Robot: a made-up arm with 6 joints.
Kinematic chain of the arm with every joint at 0, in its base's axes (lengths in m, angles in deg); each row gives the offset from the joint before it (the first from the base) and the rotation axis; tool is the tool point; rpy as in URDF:
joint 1: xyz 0 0 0.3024 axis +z
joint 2: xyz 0 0 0 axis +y
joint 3: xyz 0.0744 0 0.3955 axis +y
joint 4: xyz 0.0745 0 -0.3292 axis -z
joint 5: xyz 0 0 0 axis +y
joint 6: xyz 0.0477 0 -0.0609 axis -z
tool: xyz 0 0 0 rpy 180 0 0
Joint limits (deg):
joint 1: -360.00..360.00
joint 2: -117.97..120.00
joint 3: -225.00..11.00
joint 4: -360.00..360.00
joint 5: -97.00..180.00
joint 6: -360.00..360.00
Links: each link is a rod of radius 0.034 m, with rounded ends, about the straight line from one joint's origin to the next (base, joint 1, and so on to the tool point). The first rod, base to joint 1, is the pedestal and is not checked.
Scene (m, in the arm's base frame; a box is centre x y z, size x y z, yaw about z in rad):
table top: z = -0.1
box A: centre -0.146 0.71 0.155 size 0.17 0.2 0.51 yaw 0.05
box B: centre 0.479 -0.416 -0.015 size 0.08 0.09 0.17 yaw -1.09
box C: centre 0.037 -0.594 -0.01 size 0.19 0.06 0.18 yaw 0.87
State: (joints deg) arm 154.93 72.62 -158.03 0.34 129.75 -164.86
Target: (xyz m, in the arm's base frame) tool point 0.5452 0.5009 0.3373
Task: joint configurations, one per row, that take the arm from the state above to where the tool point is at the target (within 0.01 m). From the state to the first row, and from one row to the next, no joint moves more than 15 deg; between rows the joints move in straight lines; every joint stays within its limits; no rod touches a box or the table.
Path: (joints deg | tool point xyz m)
1: 141.75 69.78 -160.42 -1.18 123.97 -164.86 | -0.5735 0.4542 0.3704
2: 128.56 66.95 -162.81 -2.71 118.20 -164.86 | -0.4546 0.5761 0.4221
3: 115.38 64.11 -165.20 -4.23 112.42 -164.86 | -0.3087 0.6635 0.4757
4: 102.19 61.27 -167.59 -5.75 106.65 -164.86 | -0.1460 0.7100 0.5304
5: 87.58 64.19 -166.04 -7.14 109.92 -164.86 | 0.0401 0.7328 0.4817
6: 72.96 67.11 -164.48 -8.52 113.19 -164.86 | 0.2273 0.7037 0.4330
7: 58.35 70.03 -162.92 -9.90 116.45 -164.86 | 0.4002 0.6244 0.3848
8: 43.73 72.95 -161.37 -11.28 119.72 -164.86 | 0.5452 0.5009 0.3373

